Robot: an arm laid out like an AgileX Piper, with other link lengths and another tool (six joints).
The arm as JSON. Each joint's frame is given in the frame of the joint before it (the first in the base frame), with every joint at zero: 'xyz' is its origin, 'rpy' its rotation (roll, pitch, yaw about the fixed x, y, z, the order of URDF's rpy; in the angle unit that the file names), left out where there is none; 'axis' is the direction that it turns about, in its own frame. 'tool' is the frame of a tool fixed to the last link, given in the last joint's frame.
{
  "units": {
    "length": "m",
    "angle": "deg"
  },
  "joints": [
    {
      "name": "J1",
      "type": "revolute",
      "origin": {
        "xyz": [
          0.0,
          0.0,
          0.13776
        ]
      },
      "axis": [
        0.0,
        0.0,
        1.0
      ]
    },
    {
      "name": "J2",
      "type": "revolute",
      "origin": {
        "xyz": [
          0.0,
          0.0,
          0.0
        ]
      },
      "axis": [
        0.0,
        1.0,
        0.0
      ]
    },
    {
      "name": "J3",
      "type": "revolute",
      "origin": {
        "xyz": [
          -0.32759,
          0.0,
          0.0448
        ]
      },
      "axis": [
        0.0,
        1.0,
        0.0
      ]
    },
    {
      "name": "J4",
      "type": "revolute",
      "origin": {
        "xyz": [
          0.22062,
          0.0,
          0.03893
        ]
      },
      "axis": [
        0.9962,
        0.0,
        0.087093
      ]
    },
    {
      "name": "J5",
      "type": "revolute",
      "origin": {
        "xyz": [
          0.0,
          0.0,
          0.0
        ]
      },
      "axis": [
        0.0,
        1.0,
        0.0
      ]
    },
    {
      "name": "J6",
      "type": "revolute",
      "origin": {
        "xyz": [
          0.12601,
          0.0,
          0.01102
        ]
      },
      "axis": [
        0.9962,
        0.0,
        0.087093
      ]
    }
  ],
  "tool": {
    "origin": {
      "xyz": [
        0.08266,
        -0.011,
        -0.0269
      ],
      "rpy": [
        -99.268,
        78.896,
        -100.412
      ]
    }
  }
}
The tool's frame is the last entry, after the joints.
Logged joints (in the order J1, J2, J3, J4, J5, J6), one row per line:
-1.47, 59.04, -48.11, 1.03, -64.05, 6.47
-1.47, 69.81, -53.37, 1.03, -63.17, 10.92
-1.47, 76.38, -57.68, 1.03, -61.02, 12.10
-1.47, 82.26, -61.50, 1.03, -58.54, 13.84
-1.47, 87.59, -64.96, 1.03, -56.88, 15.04
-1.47, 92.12, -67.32, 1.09, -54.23, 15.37
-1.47, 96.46, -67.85, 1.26, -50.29, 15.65
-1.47, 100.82, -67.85, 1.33, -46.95, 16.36
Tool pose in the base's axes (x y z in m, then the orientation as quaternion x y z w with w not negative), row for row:
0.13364, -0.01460, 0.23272, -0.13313, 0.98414, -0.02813, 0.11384
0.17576, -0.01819, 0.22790, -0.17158, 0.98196, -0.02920, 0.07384
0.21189, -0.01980, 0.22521, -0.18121, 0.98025, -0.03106, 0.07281
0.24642, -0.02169, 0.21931, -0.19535, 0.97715, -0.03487, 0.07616
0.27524, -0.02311, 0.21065, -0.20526, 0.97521, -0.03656, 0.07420
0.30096, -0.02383, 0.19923, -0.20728, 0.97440, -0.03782, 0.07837
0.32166, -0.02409, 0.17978, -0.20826, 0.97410, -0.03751, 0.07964
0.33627, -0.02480, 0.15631, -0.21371, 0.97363, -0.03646, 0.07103
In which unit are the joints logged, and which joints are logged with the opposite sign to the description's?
The joints are logged in degrees. Opposite sign: J5, J6.
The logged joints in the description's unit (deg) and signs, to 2 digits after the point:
-1.47, 59.04, -48.11, 1.03, 64.05, -6.47
-1.47, 69.81, -53.37, 1.03, 63.17, -10.92
-1.47, 76.38, -57.68, 1.03, 61.02, -12.10
-1.47, 82.26, -61.50, 1.03, 58.54, -13.84
-1.47, 87.59, -64.96, 1.03, 56.88, -15.04
-1.47, 92.12, -67.32, 1.09, 54.23, -15.37
-1.47, 96.46, -67.85, 1.26, 50.29, -15.65
-1.47, 100.82, -67.85, 1.33, 46.95, -16.36

